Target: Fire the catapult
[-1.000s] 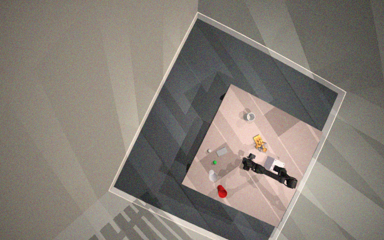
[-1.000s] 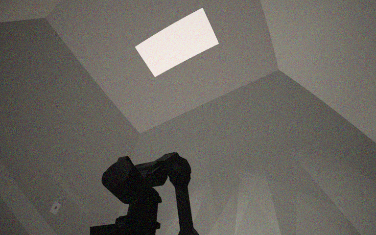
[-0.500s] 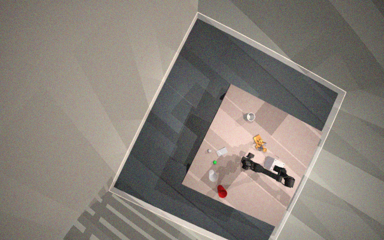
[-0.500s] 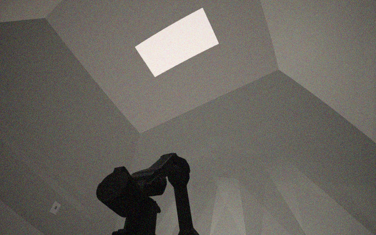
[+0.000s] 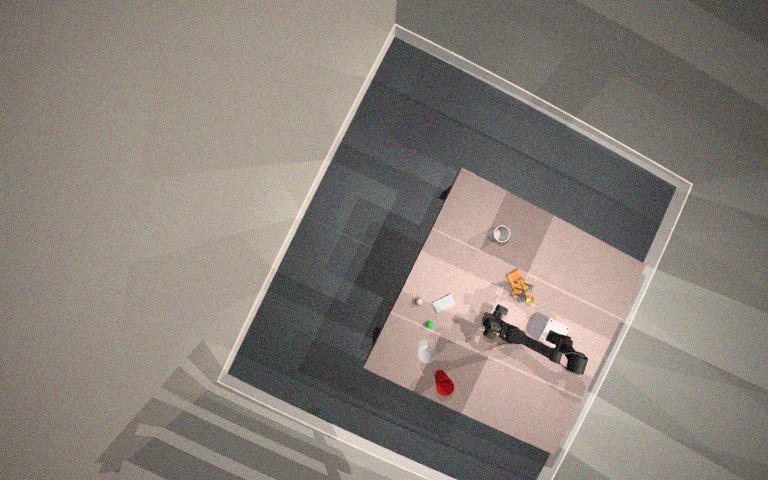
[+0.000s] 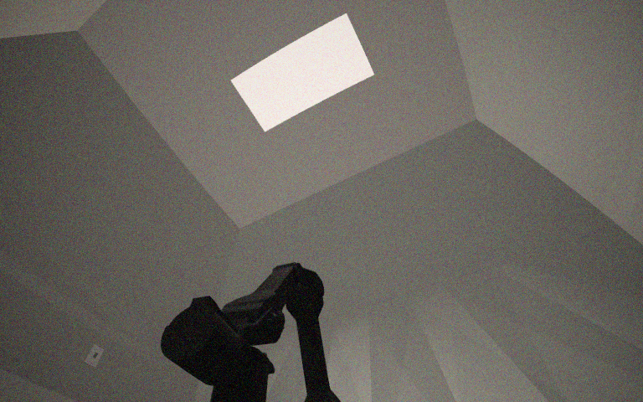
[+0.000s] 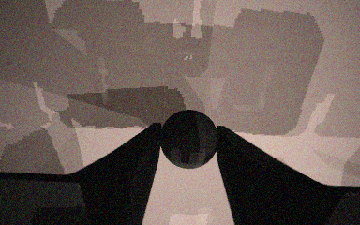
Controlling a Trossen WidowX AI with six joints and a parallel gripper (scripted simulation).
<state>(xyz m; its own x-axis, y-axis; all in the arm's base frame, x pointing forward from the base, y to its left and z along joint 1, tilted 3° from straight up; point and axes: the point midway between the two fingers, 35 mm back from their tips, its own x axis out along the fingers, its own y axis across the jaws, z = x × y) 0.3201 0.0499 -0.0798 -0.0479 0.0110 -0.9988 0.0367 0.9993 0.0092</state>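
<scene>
Now: gripper tip 10 cm past the orange wooden catapult, 21 cm to the left of it and 4 cm below it. Also, from my gripper tip: catapult frame (9 cm behind, 24 cm to the right, 7 cm above); dark ball (1 cm above); flat grey block (28 cm ahead, 3 cm to the left).
</scene>
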